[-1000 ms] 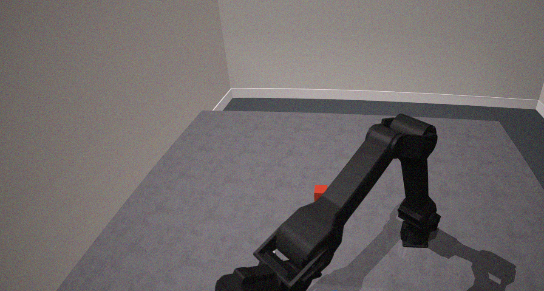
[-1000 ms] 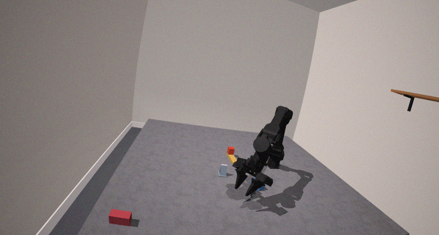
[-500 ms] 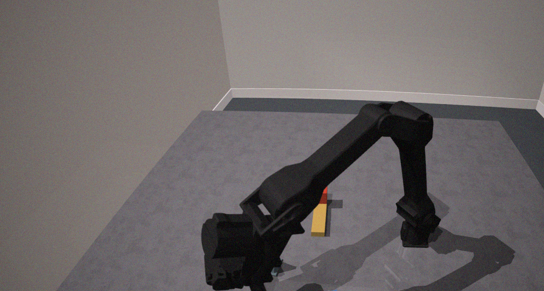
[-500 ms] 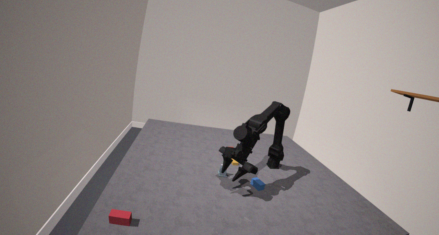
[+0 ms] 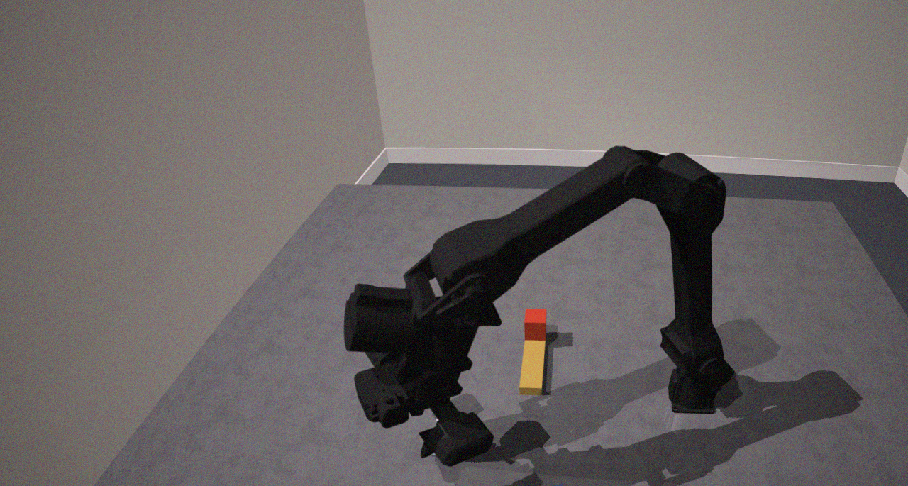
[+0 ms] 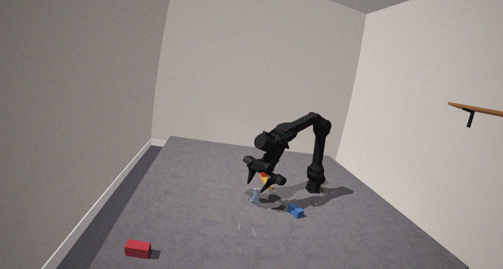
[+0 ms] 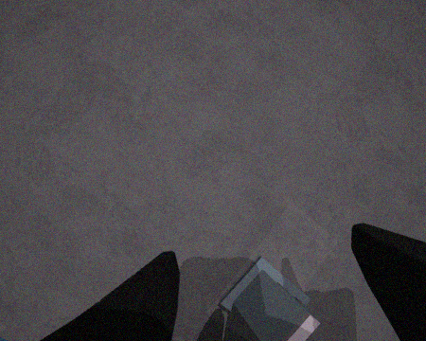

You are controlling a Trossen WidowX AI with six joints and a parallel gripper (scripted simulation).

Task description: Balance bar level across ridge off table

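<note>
Now: the bar 260 mm to the right of my gripper tip, 120 mm behind it and 70 mm below it. Also, from my gripper tip: red block 370 mm ahead, 320 mm to the left, 70 mm below; blue block 180 mm behind, 70 mm below, 40 mm to the left.
</note>
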